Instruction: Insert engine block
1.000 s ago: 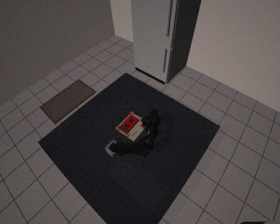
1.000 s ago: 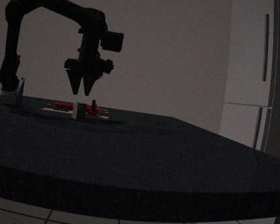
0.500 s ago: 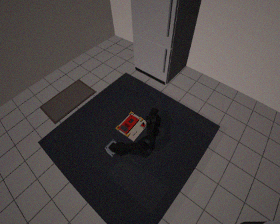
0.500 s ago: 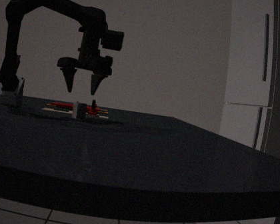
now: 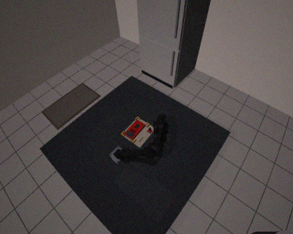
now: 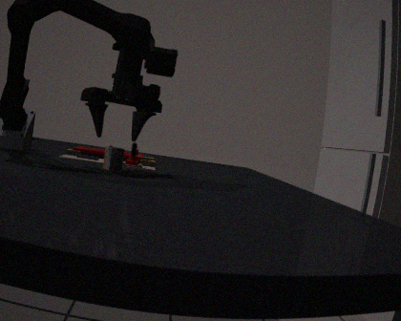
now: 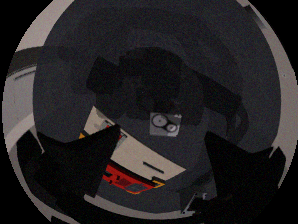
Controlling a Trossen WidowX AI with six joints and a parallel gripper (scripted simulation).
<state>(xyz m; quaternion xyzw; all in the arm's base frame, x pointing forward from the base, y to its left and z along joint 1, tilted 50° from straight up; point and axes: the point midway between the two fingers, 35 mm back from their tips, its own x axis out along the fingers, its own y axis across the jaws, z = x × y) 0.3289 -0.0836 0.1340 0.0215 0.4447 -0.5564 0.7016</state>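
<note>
My gripper tip is now 1 cm to the right of the grey engine block and 4 cm above it.
</note>
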